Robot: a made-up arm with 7 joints. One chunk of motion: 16 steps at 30 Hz.
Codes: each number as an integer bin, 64 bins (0 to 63) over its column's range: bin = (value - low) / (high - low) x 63, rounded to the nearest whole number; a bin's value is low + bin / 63 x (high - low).
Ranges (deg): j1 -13..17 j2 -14..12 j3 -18..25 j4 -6..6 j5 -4..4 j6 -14..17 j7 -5..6
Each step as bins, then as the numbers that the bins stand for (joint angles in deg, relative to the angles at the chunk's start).
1 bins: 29 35 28 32 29 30 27
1 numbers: 0.81 0.44 1.11 0.10 -0.32 0.76 -0.29
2 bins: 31 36 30 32 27 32 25
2 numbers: 1.76 0.86 2.48 0.10 -0.57 1.75 -0.63
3 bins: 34 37 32 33 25 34 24
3 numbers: 3.19 1.27 3.84 0.29 -0.83 2.73 -0.81
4 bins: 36 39 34 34 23 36 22
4 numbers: 4.14 2.10 5.21 0.48 -1.08 3.71 -1.16
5 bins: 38 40 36 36 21 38 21
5 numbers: 5.10 2.51 6.57 0.86 -1.33 4.70 -1.33
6 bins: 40 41 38 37 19 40 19
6 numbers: 6.05 2.92 7.94 1.05 -1.59 5.68 -1.68
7 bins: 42 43 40 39 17 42 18
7 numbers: 7.00 3.75 9.30 1.43 -1.84 6.67 -1.86
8 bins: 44 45 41 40 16 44 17
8 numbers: 7.95 4.57 9.98 1.62 -1.97 7.65 -2.03
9 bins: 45 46 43 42 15 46 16
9 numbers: 8.43 4.98 11.35 2.00 -2.10 8.63 -2.21
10 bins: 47 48 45 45 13 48 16
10 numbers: 9.38 5.81 12.71 2.57 -2.35 9.62 -2.21
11 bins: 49 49 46 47 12 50 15
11 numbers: 10.33 6.22 13.40 2.95 -2.48 10.60 -2.38
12 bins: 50 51 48 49 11 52 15
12 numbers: 10.81 7.05 14.76 3.33 -2.60 11.59 -2.38
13 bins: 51 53 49 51 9 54 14
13 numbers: 11.29 7.87 15.44 3.71 -2.86 12.57 -2.56
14 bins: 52 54 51 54 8 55 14
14 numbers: 11.76 8.29 16.81 4.29 -2.98 13.06 -2.56
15 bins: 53 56 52 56 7 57 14
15 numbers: 12.24 9.11 17.49 4.67 -3.11 14.05 -2.56
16 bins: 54 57 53 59 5 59 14
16 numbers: 12.71 9.52 18.17 5.24 -3.37 15.03 -2.56
